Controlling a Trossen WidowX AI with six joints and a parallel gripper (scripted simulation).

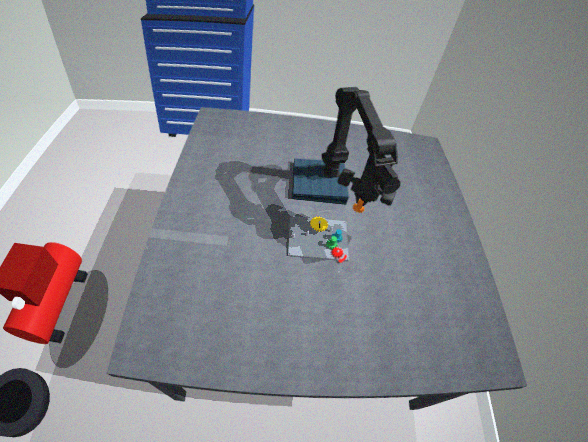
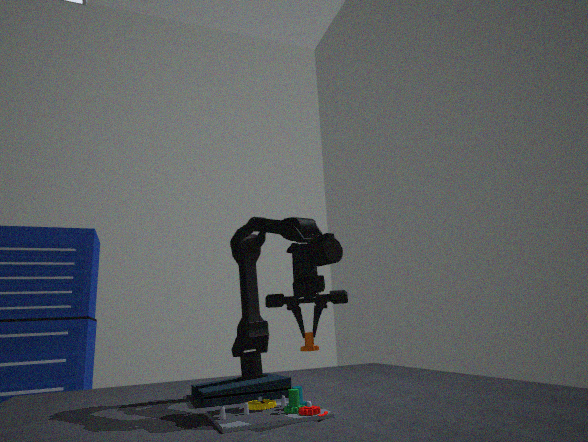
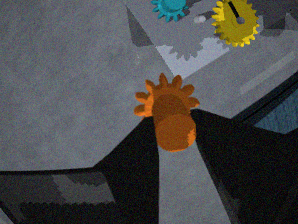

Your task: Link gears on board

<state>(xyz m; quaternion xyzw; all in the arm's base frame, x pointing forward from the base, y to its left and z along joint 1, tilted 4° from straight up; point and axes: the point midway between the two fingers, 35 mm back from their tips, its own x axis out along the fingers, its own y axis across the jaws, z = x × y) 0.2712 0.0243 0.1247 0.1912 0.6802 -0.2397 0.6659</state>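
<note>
Right now my gripper tip is 12 cm above the teal gear, 7 cm to the left of it and 4 cm short of it. Also, from my gripper tip: yellow gear (12 cm to the right, 12 cm below, 2 cm behind); then orange gear (1 cm below); then green gear (12 cm below, 9 cm to the right, 7 cm ahead).
</note>
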